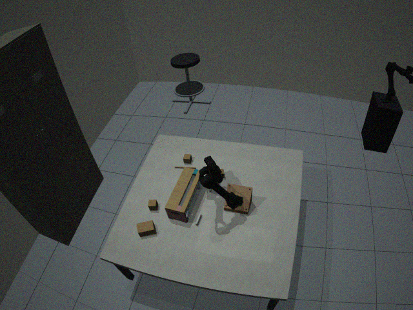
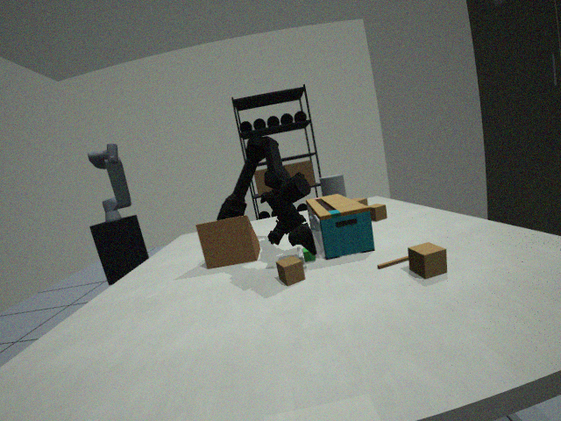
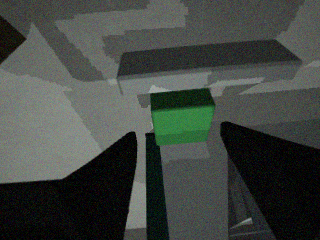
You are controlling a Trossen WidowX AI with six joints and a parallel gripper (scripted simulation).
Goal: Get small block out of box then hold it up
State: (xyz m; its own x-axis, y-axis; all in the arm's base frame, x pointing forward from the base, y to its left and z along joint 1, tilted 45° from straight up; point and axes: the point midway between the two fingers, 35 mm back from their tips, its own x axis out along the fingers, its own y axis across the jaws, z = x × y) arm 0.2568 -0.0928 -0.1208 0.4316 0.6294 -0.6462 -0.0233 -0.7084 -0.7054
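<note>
Now: the green block 2 cm behind my gripper tip and 1 cm below it. Round my gripper tip: box 7 cm ahead, 16 cm to the left, 4 cm above; then thin stick 22 cm ahead, 13 cm to the right, 2 cm below.
</note>
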